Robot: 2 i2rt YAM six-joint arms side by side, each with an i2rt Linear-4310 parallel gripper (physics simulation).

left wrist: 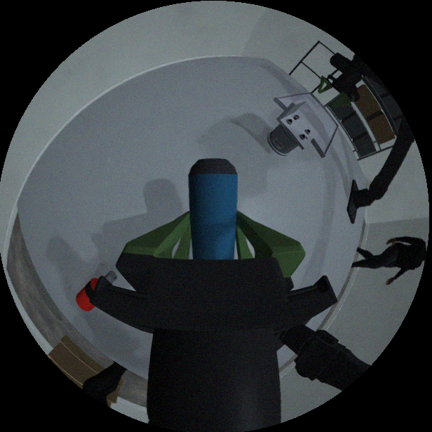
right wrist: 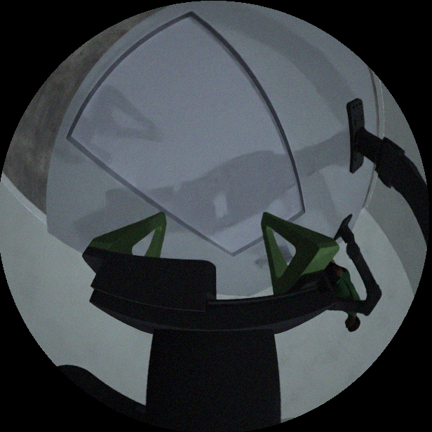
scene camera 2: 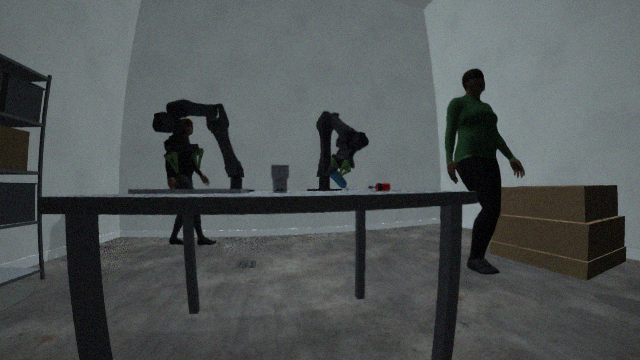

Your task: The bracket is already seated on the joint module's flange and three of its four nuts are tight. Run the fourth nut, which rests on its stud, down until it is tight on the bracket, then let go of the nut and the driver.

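Observation:
I see my left gripper (left wrist: 212,216), and I see my right gripper (scene camera 2: 188,170), which the right wrist view gives me too, at (right wrist: 213,217). There is a blue driver (left wrist: 212,182) as well, though the right wrist view does not show it, since it is hidden there by my right gripper. A flat panel (right wrist: 179,118) is visible to me, and the left wrist view has that panel too, at (left wrist: 314,117).

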